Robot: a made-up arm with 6 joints. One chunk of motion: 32 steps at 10 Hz.
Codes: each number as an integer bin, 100 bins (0 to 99) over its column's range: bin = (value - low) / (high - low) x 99, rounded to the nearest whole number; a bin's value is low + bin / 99 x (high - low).
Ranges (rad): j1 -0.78..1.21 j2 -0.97..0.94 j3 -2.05..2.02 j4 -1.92..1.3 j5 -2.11..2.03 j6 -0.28..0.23
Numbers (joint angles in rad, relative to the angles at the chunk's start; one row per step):
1: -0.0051 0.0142 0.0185 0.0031 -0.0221 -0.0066
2: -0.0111 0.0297 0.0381 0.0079 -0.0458 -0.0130
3: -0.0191 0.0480 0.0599 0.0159 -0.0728 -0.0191
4: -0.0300 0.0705 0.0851 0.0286 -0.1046 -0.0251
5: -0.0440 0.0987 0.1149 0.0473 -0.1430 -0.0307
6: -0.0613 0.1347 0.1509 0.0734 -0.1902 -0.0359
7: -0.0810 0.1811 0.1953 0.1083 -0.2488 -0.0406
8: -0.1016 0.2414 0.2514 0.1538 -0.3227 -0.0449
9: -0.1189 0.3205 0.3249 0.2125 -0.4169 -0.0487
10: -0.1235 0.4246 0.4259 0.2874 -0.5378 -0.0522
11: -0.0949 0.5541 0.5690 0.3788 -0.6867 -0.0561
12: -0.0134 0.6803 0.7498 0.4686 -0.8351 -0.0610
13: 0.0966 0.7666 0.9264 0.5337 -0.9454 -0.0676
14: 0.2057 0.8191 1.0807 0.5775 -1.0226 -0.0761
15: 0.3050 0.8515 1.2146 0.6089 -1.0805 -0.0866
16: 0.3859 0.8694 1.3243 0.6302 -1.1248 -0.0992
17: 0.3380 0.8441 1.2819 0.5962 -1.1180 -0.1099
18: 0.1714 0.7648 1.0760 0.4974 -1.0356 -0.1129
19: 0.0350 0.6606 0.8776 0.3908 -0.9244 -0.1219
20: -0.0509 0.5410 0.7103 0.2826 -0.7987 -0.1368
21: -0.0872 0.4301 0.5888 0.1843 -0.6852 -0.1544
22: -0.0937 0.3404 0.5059 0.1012 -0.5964 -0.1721
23: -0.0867 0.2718 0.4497 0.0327 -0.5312 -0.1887
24: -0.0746 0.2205 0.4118 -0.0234 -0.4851 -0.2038
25: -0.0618 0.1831 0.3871 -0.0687 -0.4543 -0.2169
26: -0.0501 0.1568 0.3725 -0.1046 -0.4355 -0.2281
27: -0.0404 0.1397 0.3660 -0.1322 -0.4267 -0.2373
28: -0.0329 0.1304 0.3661 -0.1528 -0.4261 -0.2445
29: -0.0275 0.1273 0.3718 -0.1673 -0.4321 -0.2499
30: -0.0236 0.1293 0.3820 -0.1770 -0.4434 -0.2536
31: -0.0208 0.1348 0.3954 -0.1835 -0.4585 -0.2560
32: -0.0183 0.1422 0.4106 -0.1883 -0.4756 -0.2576
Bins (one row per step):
1: 39 51 50 59 50 53
2: 38 52 51 59 49 52
3: 38 53 51 60 49 51
4: 37 54 52 60 48 49
5: 37 55 53 60 47 48
6: 36 57 54 61 46 47
7: 35 60 55 62 45 46
8: 34 63 56 64 43 46
9: 33 67 58 66 40 45
10: 33 72 60 68 38 44
11: 34 79 64 71 34 43
12: 38 86 68 73 30 43
13: 44 90 72 75 28 41
14: 49 93 76 77 26 40
15: 54 94 79 78 25 38
16: 58 95 82 78 24 35
17: 56 94 81 77 24 33
18: 47 90 76 74 26 32
19: 41 85 71 71 28 31
20: 36 78 67 68 31 28
21: 34 73 64 65 34 24
22: 34 68 62 62 36 21
23: 34 64 61 60 38 18
24: 35 62 60 58 39 15
25: 36 60 59 57 40 12
26: 36 58 59 56 40 10
27: 37 58 59 55 40 8
28: 37 57 59 54 40 7
29: 37 57 59 54 40 6
30: 38 57 59 54 40 5
31: 38 57 59 53 39 5
32: 38 58 60 53 39 4

